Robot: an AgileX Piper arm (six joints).
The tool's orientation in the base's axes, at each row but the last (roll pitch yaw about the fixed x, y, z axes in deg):
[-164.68 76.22 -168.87]
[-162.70 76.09 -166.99]
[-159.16 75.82 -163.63]
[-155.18 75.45 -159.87]
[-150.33 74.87 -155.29]
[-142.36 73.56 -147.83]
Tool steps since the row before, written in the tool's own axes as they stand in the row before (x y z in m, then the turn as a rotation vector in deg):
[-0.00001 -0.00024 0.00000 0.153 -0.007 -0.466]
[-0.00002 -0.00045 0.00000 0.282 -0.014 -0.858]
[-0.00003 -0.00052 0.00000 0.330 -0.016 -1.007]
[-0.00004 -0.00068 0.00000 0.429 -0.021 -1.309]
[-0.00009 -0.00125 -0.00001 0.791 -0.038 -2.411]
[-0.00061 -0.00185 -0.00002 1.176 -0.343 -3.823]
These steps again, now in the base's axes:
[-0.00001 -0.00024 0.00002 -0.488 0.023 -0.041]
[-0.00003 -0.00045 0.00005 -0.899 0.040 -0.076]
[-0.00003 -0.00051 0.00007 -1.055 0.048 -0.088]
[-0.00004 -0.00067 0.00011 -1.371 0.062 -0.115]
[-0.00008 -0.00123 0.00025 -2.526 0.115 -0.212]
[-0.00001 -0.00172 0.00091 -4.008 -0.084 -0.212]

